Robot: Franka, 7 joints.
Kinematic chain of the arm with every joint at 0, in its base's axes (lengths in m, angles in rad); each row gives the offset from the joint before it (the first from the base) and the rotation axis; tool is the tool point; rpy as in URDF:
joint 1: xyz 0 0 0.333 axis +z
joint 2: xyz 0 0 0 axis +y
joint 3: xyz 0 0 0.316 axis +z
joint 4: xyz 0.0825 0 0 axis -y
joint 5: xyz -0.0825 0 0.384 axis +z
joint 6: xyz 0 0 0 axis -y
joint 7: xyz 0.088 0 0 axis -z
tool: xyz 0 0 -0.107 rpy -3.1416 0 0
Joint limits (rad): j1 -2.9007..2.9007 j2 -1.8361..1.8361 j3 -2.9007..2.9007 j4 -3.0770..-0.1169 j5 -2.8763..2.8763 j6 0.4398..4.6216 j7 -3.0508..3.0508
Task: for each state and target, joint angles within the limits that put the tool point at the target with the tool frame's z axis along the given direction. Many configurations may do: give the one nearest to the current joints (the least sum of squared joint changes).
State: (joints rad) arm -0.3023 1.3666 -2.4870 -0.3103 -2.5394 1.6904 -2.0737
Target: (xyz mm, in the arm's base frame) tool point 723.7 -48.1 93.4 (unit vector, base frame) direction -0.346 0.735 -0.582
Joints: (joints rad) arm -0.1685 1.8296 -2.7230 -0.1187 -2.7699 1.1550 -2.0737
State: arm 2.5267 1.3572 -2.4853 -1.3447 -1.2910 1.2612 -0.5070
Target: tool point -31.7 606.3 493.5 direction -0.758 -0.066 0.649
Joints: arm 2.5285 1.8361 -1.8246 -1.8491 -1.9002 1.1857 -0.5070
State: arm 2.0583 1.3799 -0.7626 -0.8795 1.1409 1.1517 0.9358
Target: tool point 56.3 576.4 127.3 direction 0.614 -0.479 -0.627
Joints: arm 2.6610 1.6759 -1.3637 -1.7718 0.8121 1.7170 0.9358
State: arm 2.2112 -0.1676 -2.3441 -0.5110 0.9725 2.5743 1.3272
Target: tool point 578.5 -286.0 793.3 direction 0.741 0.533 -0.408
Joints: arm 2.1503 -0.4127 -2.4631 -0.9003 0.7174 1.8583 1.3272
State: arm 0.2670 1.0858 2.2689 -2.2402 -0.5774 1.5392 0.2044
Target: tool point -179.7 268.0 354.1 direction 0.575 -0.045 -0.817
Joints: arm 0.2179 0.8348 2.1665 -2.6240 -0.8198 1.3505 0.2044
